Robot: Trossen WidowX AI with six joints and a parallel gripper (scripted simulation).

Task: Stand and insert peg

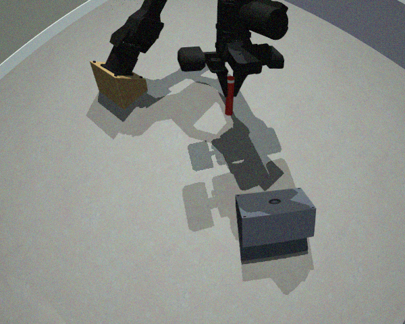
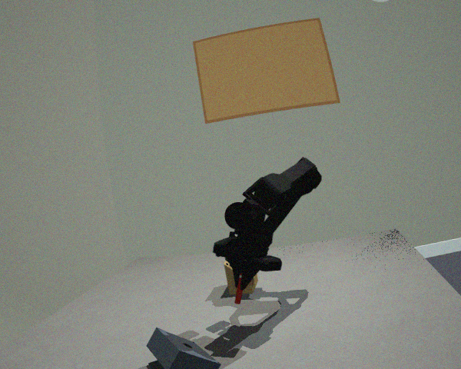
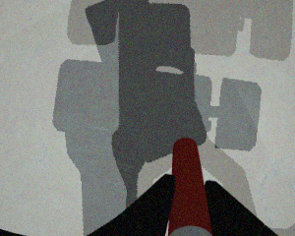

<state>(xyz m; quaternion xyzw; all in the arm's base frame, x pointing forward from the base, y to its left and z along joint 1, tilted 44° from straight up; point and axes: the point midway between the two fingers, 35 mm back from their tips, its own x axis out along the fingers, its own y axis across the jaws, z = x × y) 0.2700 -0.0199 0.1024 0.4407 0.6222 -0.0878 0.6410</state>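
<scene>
The grey sloped panel lies 180 mm ahead of my gripper tip, 120 mm to the right of it and 80 mm below it. Round my gripper tip: red peg: 10 mm to the left, 20 mm above.
</scene>
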